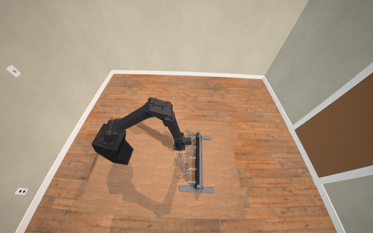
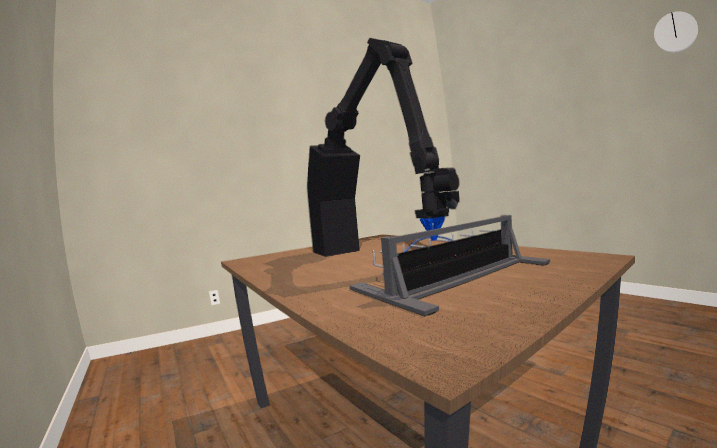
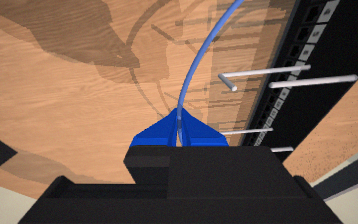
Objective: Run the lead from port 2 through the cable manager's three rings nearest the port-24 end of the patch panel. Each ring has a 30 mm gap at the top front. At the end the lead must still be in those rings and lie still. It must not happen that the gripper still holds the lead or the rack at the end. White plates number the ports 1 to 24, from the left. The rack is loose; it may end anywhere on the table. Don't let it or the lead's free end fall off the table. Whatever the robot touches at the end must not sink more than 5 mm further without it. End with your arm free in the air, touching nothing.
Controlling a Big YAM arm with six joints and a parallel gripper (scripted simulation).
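My hand is 180 mm short of the grey rack, 50 mm to the left of it and 20 mm above it.
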